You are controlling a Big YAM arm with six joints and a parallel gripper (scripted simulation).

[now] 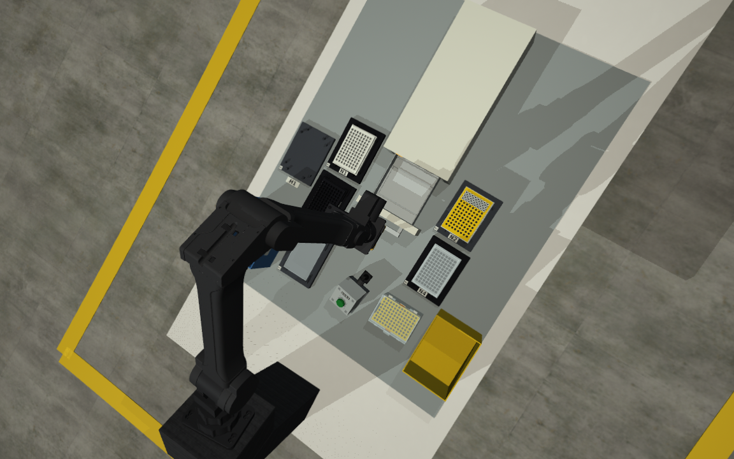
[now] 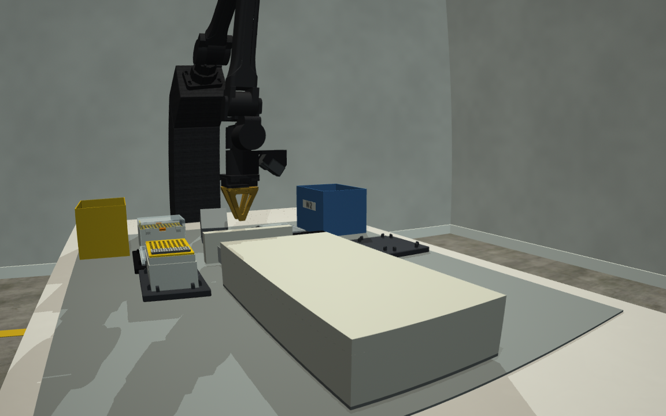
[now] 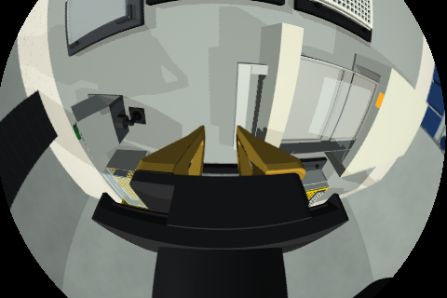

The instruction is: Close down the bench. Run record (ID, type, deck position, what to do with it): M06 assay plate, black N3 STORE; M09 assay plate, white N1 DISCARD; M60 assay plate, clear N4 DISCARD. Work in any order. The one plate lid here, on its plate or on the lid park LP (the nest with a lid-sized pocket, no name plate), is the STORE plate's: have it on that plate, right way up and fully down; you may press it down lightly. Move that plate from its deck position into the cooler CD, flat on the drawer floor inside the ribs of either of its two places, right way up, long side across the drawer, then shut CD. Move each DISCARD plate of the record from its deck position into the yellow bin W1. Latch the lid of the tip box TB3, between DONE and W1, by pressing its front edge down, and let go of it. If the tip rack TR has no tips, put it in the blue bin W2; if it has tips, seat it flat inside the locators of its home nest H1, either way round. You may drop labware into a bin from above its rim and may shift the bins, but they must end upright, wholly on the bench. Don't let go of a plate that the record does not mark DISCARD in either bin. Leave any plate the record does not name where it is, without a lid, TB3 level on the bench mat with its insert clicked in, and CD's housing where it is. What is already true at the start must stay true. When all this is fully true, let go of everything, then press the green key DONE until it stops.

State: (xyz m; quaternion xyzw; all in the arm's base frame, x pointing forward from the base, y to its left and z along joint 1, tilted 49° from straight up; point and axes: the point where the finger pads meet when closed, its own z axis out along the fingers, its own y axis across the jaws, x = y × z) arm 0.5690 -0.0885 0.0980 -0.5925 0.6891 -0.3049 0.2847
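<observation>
Right now the clear plate lid is 14 cm behind my hand, 20 cm to the left of it and 7 cm below it. From my hand the other things lie so: cooler drawer: 18 cm ahead, 4 cm to the right, 6 cm below; black plate: 3 cm ahead, 19 cm to the left, 7 cm below; clear plate: 5 cm behind, 19 cm to the right, 7 cm below.
</observation>
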